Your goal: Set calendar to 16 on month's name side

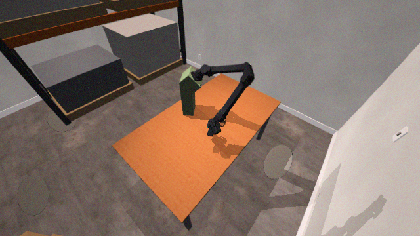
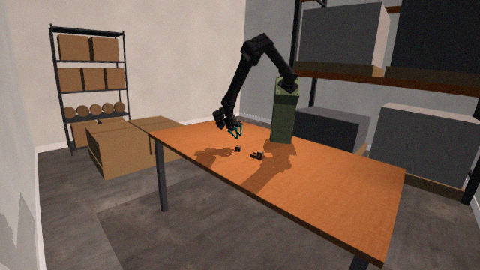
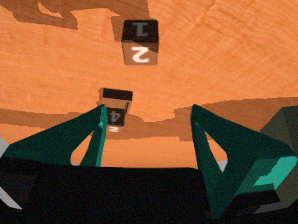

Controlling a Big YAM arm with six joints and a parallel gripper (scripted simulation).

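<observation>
Right now the brown calendar cube is 1 cm to the left of my hand and 8 cm below it. From my hand the other things lie so: dark calendar tray (5 cm behind, 15 cm to the left, 9 cm below).
</observation>
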